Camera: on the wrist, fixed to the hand. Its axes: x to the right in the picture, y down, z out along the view.
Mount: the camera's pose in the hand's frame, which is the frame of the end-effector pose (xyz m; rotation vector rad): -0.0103 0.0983 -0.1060 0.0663 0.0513 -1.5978
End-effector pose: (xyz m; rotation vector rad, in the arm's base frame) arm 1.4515 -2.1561 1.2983 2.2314 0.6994 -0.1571
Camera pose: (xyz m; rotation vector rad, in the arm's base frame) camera 1.4838 -2.1385 1.4385 1.1981 2.3197 -0.8674
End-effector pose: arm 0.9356 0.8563 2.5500 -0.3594 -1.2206 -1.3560
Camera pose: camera 1.0703 0.8034 2.5417 0.9343 -1.4975 -2.5633
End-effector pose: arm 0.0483 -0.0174 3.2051 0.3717 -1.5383 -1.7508
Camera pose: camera 0.1591 -0.0845 3.2701 -1.5525 0.9066 2.0214
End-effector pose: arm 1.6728 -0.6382 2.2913 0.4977 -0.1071 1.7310
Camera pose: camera 1.5521 -0.6340 2.2112 0.3748 0.3222 0.1755
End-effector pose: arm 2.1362 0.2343 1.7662 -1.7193 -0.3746 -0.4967
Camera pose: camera 2.1640 0.1109 1.6955 -1.0091 -1.6987 -1.5938
